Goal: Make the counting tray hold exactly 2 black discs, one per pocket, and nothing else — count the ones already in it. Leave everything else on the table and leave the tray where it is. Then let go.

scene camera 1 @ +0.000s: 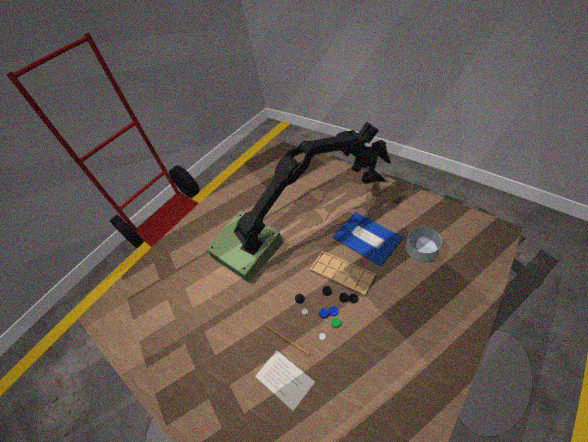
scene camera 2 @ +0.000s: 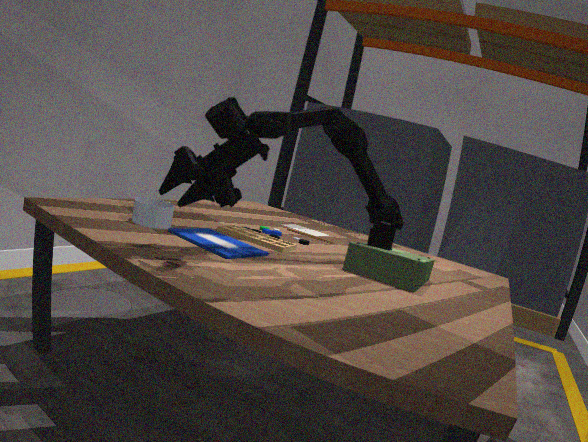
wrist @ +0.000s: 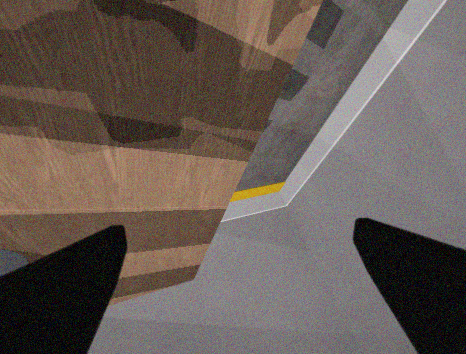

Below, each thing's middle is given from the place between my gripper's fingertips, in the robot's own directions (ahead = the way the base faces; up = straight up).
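I find the tan counting tray (scene camera 1: 355, 278) 44 cm to the right of my hand, 1 cm ahead of it, and 12 cm below it.
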